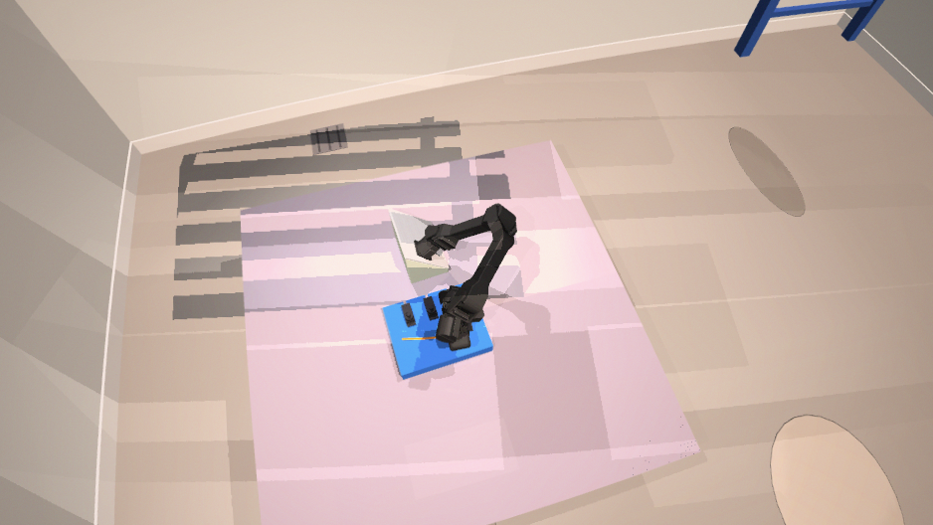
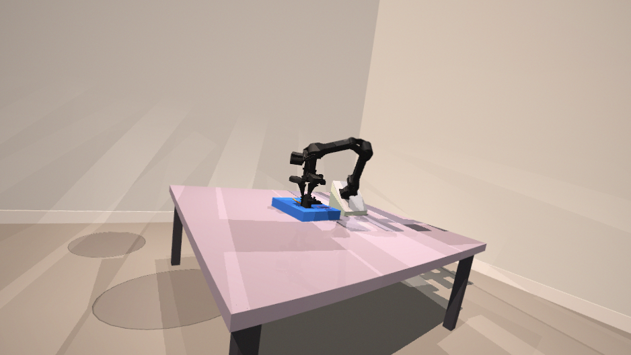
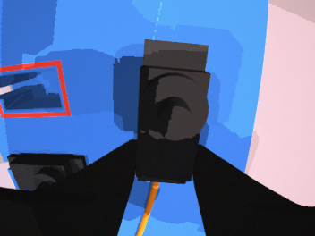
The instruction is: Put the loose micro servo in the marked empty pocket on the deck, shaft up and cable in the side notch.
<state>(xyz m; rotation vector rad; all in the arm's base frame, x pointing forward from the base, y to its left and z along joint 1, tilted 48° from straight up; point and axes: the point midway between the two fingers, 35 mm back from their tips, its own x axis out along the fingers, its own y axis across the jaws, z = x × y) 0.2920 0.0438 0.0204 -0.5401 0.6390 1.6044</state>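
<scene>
My gripper tip is now 5 cm to the left of the blue deck and 7 cm above it.
</scene>
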